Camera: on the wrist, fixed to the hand. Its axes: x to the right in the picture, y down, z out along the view.
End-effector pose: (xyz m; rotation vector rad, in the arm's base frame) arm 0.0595 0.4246 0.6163 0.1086 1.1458 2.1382
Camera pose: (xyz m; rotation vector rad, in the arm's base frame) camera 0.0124 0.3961 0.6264 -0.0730 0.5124 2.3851
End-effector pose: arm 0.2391 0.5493 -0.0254 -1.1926 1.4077 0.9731
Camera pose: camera 0.1903 0.5242 -0.0367 -1.5275 1.1638 1.4518
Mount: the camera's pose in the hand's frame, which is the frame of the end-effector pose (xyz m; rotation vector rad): 0.0156 0.0435 -0.0316 -0.5413 -0.0432 0.0333
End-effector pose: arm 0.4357 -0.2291 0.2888 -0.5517 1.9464 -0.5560
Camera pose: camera 0.3948 -0.1995 0.2645 -0.8556 2.0595 0.0168
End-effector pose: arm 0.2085 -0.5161 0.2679 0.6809 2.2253 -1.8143
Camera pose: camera 0.2193 -0.4758 0.2306 0.5515 2.4903 -1.1087
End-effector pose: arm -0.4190 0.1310 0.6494 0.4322 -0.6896 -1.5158
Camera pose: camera -0.3668 0.1122 0.6566 -0.0229 -0.2941 -1.6092
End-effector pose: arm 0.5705 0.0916 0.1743 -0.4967 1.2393 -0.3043
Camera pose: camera 0.5433 0.1152 0.1314 -0.9394 1.2837 0.0786
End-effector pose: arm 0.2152 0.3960 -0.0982 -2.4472 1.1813 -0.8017
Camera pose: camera 0.1771 0.3560 -0.0890 2.5997 -1.4541 0.4174
